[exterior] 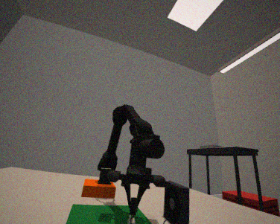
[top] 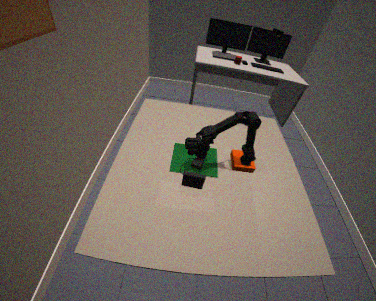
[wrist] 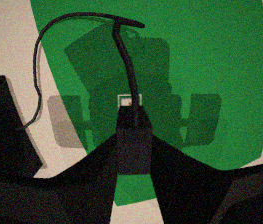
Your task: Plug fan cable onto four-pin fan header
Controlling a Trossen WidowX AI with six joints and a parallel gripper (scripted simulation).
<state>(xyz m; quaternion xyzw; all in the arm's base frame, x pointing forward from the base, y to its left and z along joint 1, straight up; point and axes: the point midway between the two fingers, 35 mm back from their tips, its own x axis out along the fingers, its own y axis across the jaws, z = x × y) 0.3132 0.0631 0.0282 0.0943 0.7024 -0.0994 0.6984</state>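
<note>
The white four-pin header is 4 cm below my gripper tip and 1 cm ahead of it. Also, from my gripper tip: green board (6 cm to the right, 5 cm below, 2 cm ahead); then black fan (13 cm to the left, 3 cm ahead, 2 cm above).
</note>
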